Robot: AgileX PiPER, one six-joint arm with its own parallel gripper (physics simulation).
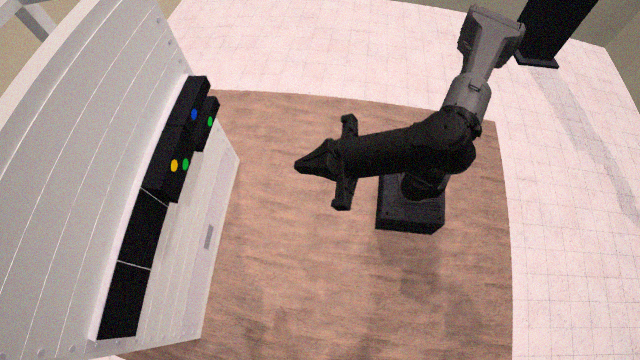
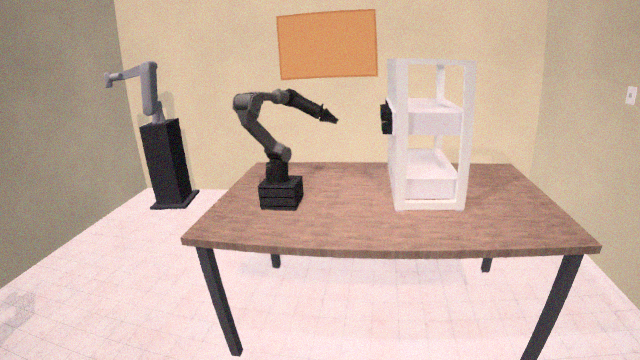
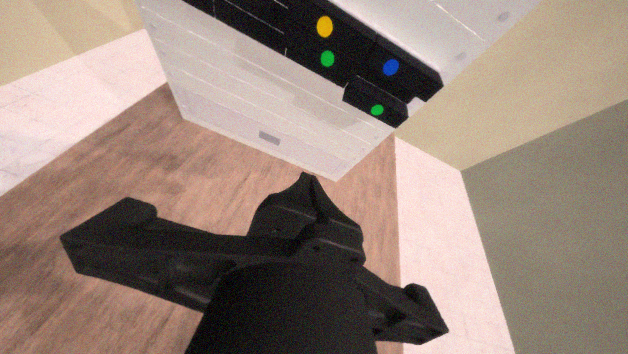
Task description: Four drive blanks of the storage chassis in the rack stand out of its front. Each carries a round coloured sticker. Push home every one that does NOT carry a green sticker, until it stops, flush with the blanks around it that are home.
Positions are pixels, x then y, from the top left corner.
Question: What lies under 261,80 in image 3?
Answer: A white rack.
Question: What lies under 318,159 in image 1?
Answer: My gripper.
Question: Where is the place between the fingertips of my gripper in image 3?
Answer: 305,183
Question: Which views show the white rack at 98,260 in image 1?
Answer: Image 1, image 2 and image 3: all of them.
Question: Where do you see a white rack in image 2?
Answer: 414,173
